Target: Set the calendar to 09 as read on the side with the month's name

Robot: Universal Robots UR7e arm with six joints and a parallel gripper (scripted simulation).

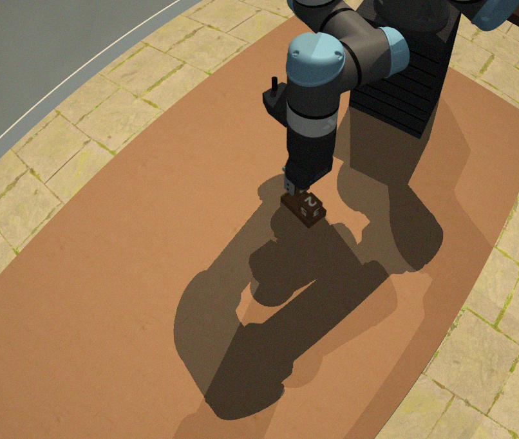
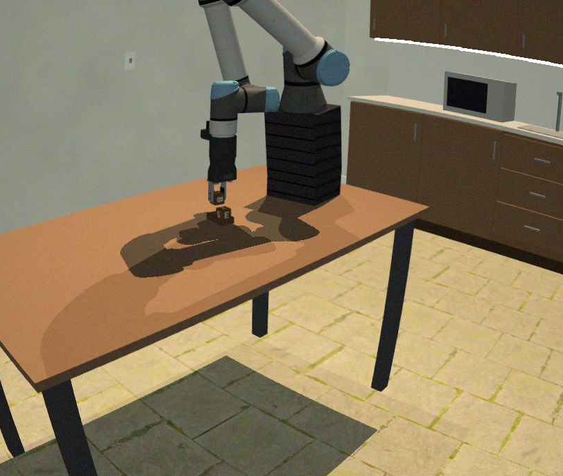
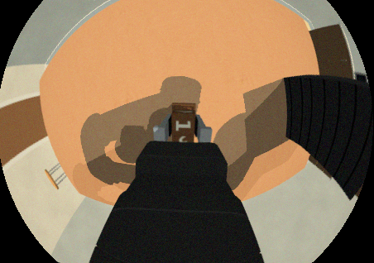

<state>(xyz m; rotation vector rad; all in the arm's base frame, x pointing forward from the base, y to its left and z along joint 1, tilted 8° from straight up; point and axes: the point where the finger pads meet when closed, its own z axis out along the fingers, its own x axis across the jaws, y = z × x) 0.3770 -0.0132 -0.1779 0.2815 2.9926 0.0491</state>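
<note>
The brown cube lies 10 mm ahead of my hand, 30 mm to the left of it and 50 mm below it. Also, from my hand: tray: 20 mm to the left, 60 mm below.
</note>
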